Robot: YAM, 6 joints.
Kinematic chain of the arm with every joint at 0, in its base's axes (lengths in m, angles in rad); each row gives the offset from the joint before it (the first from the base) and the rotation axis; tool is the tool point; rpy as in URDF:
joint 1: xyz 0 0 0.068 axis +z
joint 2: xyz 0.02 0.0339 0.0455 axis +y
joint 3: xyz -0.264 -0.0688 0 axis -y
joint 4: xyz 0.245 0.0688 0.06 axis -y
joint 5: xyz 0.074 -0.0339 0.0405 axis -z
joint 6: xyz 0.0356 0 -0.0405 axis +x
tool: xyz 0 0 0 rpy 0 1.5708 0
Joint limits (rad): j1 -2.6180..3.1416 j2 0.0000..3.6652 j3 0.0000..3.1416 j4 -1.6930..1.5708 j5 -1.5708..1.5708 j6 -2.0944..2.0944
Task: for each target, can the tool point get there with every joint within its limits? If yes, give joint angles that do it. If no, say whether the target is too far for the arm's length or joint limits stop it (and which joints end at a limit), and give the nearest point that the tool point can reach.
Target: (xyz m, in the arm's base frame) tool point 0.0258 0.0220 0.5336
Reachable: yes | joints -0.6121 0.6645 1.1639 0.9577 -1.1700 0.7730
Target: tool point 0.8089 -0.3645 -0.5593
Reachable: no: too far | nearest point 0.4784 -0.2156 -0.2523 | short by 0.475 m
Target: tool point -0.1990 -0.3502 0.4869
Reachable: yes | joints -2.0088 1.9283 2.3283 -0.6754 1.0978 -0.9258
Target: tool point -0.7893 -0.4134 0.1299
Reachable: no: too far | nearest point -0.5613 -0.3187 0.1253 | short by 0.247 m
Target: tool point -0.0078 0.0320 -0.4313
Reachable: no: joint limits stop it (at a limit: joint 2) | nearest point -0.0192 0.0788 -0.3392 | short by 0.104 m
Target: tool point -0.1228 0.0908 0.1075
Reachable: yes | joints 2.6280 1.7200 0.6177 -1.2287 0.5540 1.0535
